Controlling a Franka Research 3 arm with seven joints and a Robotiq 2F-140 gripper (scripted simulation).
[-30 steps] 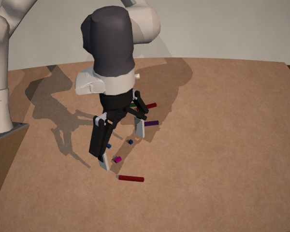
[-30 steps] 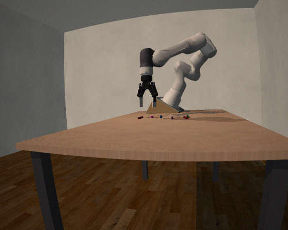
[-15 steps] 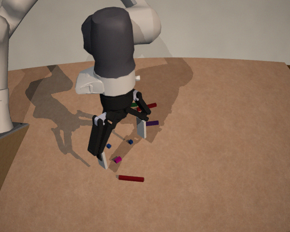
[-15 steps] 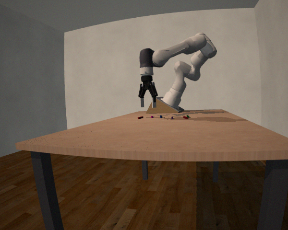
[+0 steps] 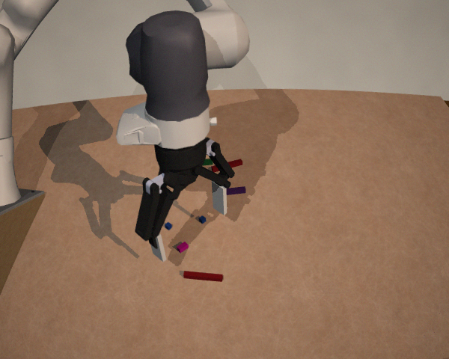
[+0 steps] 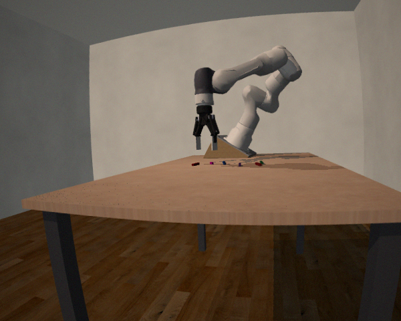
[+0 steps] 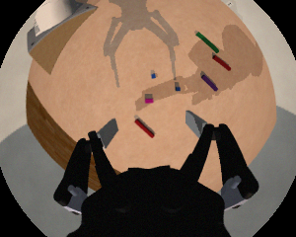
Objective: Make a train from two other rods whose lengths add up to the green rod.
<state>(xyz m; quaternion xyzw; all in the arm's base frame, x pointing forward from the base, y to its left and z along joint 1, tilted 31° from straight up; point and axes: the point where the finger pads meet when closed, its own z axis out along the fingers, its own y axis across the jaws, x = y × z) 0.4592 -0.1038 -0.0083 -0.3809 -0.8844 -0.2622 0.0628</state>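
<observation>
Right now the magenta rod is 2 cm behind my hand, 2 cm to the left of it and 8 cm below it. The rest, counted from my hand: purple rod: 8 cm ahead, 17 cm to the left, 8 cm below; green rod: 26 cm to the left, 8 cm below.
</observation>
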